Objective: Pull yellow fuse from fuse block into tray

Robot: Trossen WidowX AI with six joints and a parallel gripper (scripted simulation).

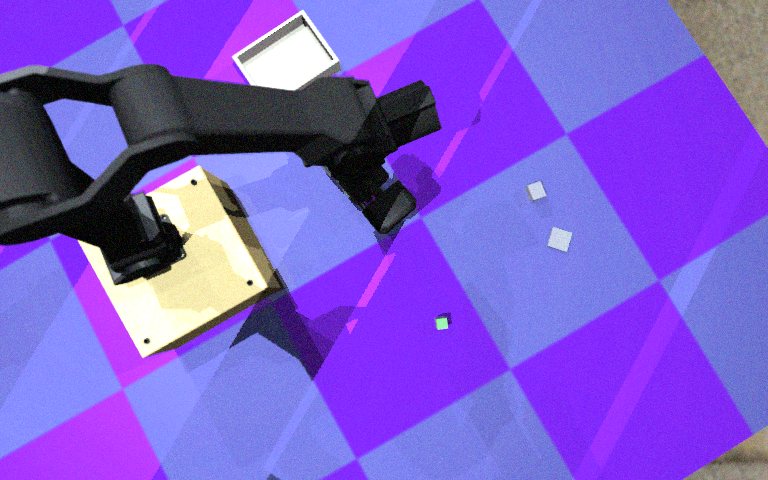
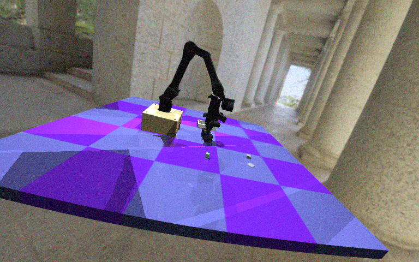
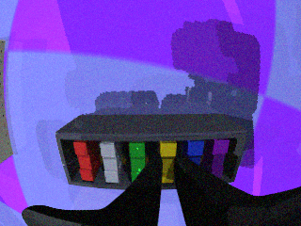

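Right now the white tray is 22 cm to the left of my gripper tip, 3 cm below it and 1 cm behind it. Also, from my gripper tip: yellow fuse (1 cm below).
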